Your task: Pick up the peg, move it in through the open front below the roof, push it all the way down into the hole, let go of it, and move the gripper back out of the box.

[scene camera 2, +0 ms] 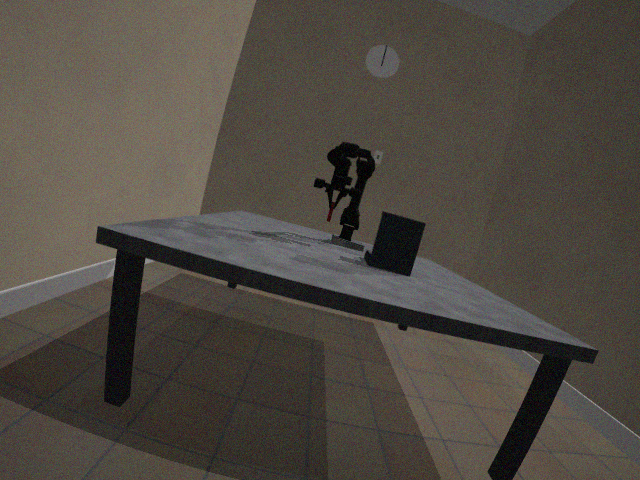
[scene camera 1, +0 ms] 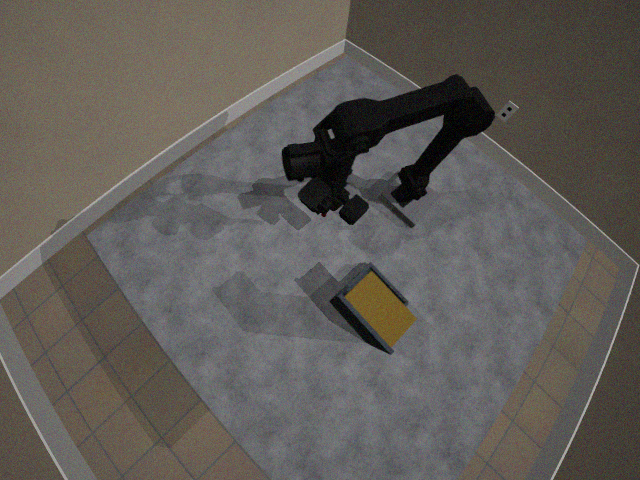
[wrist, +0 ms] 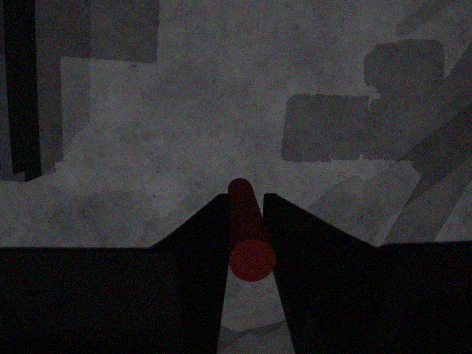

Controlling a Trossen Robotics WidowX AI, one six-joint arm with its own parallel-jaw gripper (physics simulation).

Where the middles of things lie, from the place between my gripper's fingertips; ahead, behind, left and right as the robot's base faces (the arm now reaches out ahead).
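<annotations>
From the box point(scene camera 1: 340, 303), my hand is 260 mm to the right of it, 20 mm short of it and 60 mm above it. There's also the yellow roof point(scene camera 1: 390, 318), and that's 270 mm to the left of my hand, 50 mm ahead of it and 30 mm above it.
</annotations>
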